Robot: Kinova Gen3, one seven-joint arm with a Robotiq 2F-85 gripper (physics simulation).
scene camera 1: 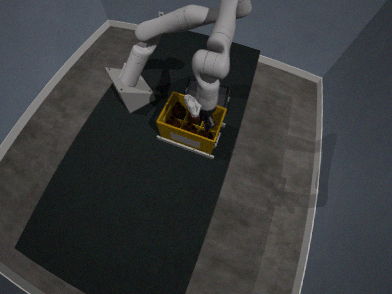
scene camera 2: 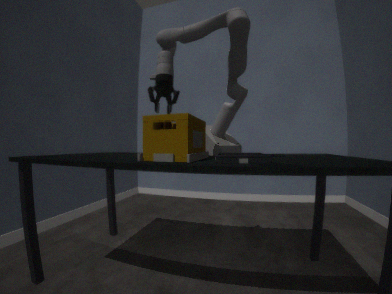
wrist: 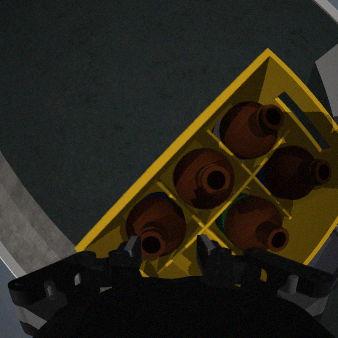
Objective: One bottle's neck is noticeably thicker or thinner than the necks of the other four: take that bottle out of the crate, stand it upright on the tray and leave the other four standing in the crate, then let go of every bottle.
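Seen in the pictures: gripper, between the fingertips: (scene camera 1: 203, 124) (scene camera 2: 163, 113) (wrist: 168, 247); arm's base, origin of its link: (scene camera 1: 128, 81) (scene camera 2: 216, 133).
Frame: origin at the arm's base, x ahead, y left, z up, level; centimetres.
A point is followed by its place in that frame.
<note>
The yellow crate (scene camera 1: 166, 129) {x 35.6, y -11.7, z -0.3 cm} (scene camera 2: 165, 142) {x 55.7, y 2.8, z -6.4 cm} (wrist: 245, 90) {x 31.6, y -11.4, z -5.4 cm} holds five brown bottles. In the wrist view, one row has a top bottle (wrist: 245, 131) {x 37.2, y -6.9, z -1.0 cm}, a middle bottle (wrist: 192, 175) {x 44.9, y -6.2, z -0.8 cm} and a lower left bottle (wrist: 157, 220) {x 50.6, y -4.3, z -0.8 cm}; the other row has a right bottle (wrist: 287, 172) {x 35.0, y 0.1, z -1.4 cm} and a lower right bottle (wrist: 250, 220) {x 42.1, y 1.8, z -1.1 cm}. The middle one's mouth looks slightly wider, but tilt and distance make neck widths hard to compare. My gripper (scene camera 1: 210, 121) {x 50.0, y -3.0, z 5.7 cm} (scene camera 2: 163, 109) {x 50.0, y -3.0, z 5.7 cm} (wrist: 168, 247) {x 50.0, y -3.0, z 5.7 cm} is half open and empty above the crate, near the lower left bottle's neck. The dark tray (scene camera 1: 229, 95) {x 47.4, y 31.1, z -10.9 cm} (scene camera 2: 240, 154) {x 24.8, y 22.2, z -11.8 cm} lies behind the crate.
White rails (scene camera 1: 185, 146) {x 45.1, y -10.3, z -10.5 cm} (scene camera 2: 163, 157) {x 56.9, y 2.7, z -11.9 cm} run along the crate's foot. The crate's walls and thin dividers surround the bottles. The robot's base (scene camera 1: 131, 95) {x 7.8, y -5.8, z -0.6 cm} (scene camera 2: 227, 145) {x 4.7, y 8.7, z -7.6 cm} stands behind and left of the crate in the first scene view. The crate and tray are on a dark table (scene camera 1: 125, 190) {x 33.2, y -44.9, z -13.5 cm}.
</note>
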